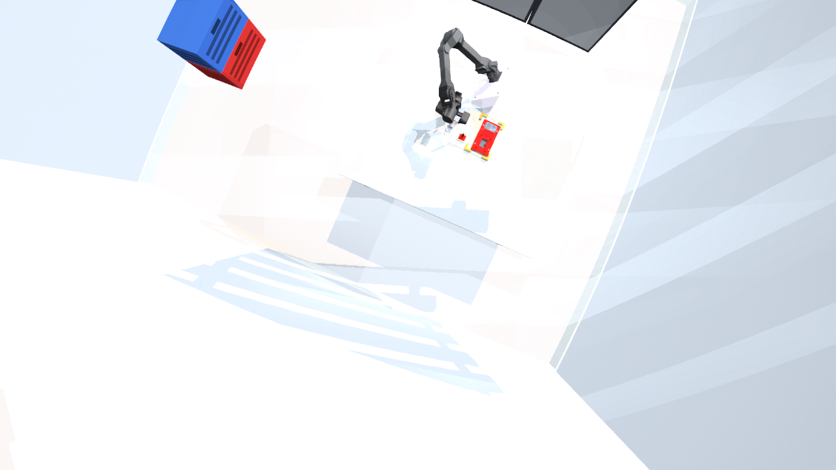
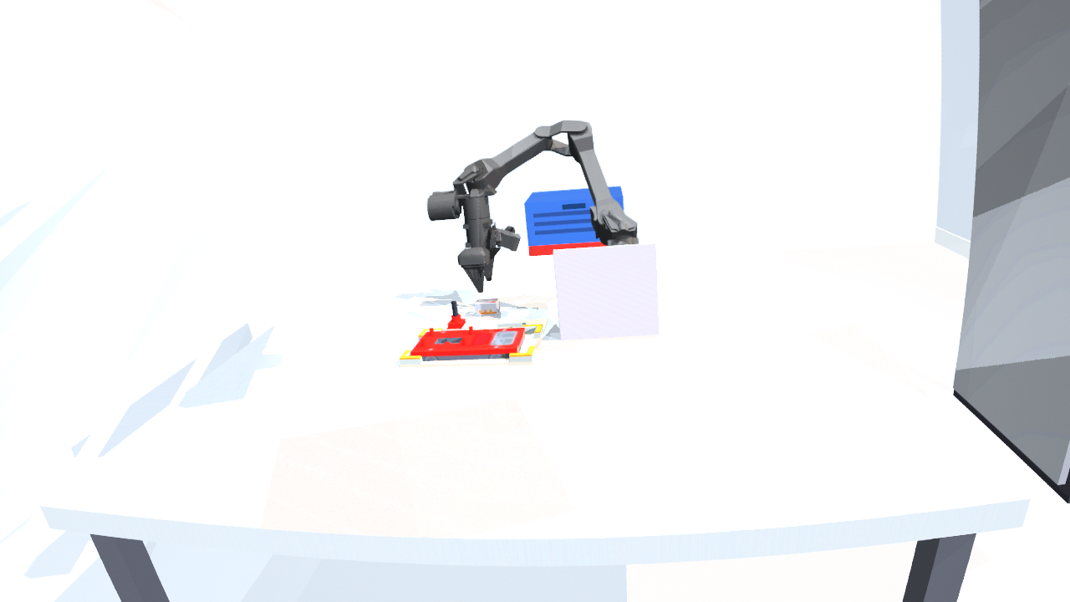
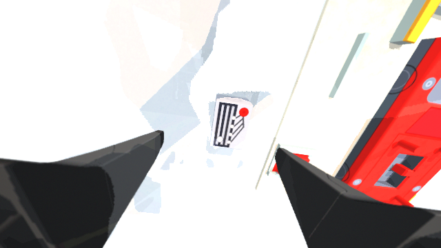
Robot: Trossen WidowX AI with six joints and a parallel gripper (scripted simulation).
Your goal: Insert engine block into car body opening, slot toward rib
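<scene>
Now: gripper tip 5 cm above the white engine block.
</scene>
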